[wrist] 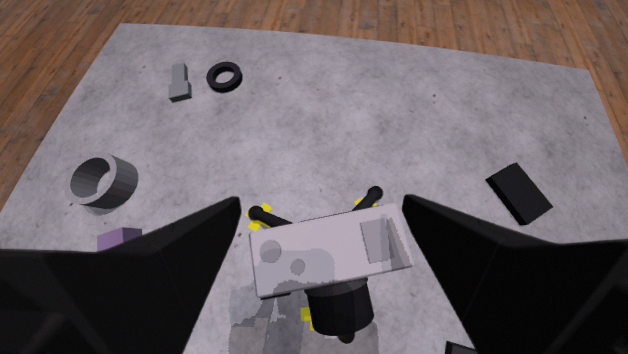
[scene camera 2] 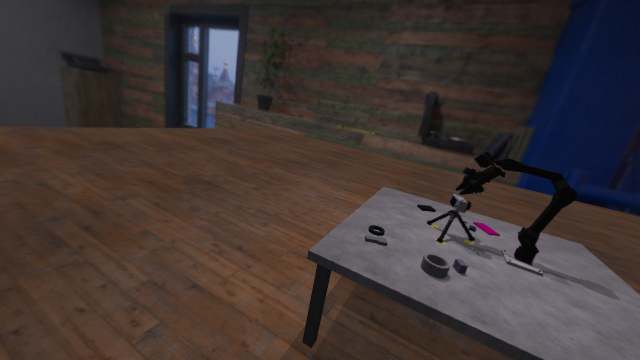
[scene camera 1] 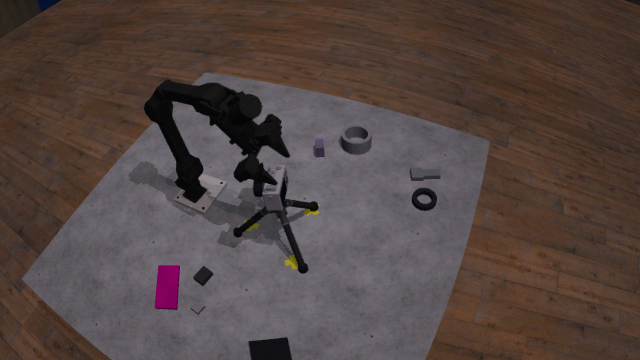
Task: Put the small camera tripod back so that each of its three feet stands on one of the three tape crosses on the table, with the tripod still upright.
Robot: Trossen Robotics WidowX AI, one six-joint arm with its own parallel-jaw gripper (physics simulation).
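Places are measured from the arm's base along level axes (x left, y up, z ahead), in millimetres.
Where they show: gripper, between the fingertips: (wrist: 322, 203) (scene camera 2: 457, 192) (scene camera 1: 282, 170); arm's base, origin of its link: (scene camera 2: 522, 260) (scene camera 1: 194, 193).
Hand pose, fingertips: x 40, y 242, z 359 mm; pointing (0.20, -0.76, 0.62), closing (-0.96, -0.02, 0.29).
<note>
Each offset is from my fingertips to the top centre of the thing. "*": to the spot under its first point.
The small tripod (scene camera 1: 292, 239) (scene camera 2: 446, 228) (wrist: 272, 219) stands upright, carrying a pale camera (scene camera 1: 273, 197) (wrist: 320, 245) with a black lens. In scene camera 1, its front foot {* dx -88, dy -238, dz +94 mm} (scene camera 1: 302, 268) is right of the front yellow cross {dx -73, dy -254, dz +56 mm} (scene camera 1: 290, 262), and its left foot {* dx -86, dy -235, dz -127 mm} (scene camera 1: 238, 232) is left of the left cross {* dx -64, dy -199, dz -87 mm} (scene camera 1: 252, 226). Its back foot {* dx +104, dy -232, dz +5 mm} (scene camera 1: 313, 206) overlaps the back cross {* dx +102, dy -248, dz +2 mm} (scene camera 1: 312, 212) in that view. My gripper (scene camera 1: 282, 169) (scene camera 2: 460, 191) (wrist: 322, 203) is open and empty above the camera. In the wrist view its fingertips appear to either side of the camera body.
A grey ring {dx +420, dy -207, dz -30 mm} (scene camera 1: 356, 147) and purple block {dx +326, dy -215, dz -115 mm} (scene camera 1: 319, 149) lie behind the tripod. A grey stepped piece {dx +405, dy -240, dz +235 mm} (scene camera 1: 425, 174) and black ring {dx +305, dy -240, dz +274 mm} (scene camera 1: 414, 199) lie right. A magenta slab {dx -363, dy -247, dz -198 mm} (scene camera 1: 167, 287), dark block {dx -263, dy -240, dz -127 mm} (scene camera 1: 203, 276) and small grey piece {dx -357, dy -243, dz -76 mm} (scene camera 1: 198, 308) lie front left; a black slab {dx -350, dy -240, dz +166 mm} (scene camera 1: 270, 350) lies front.
</note>
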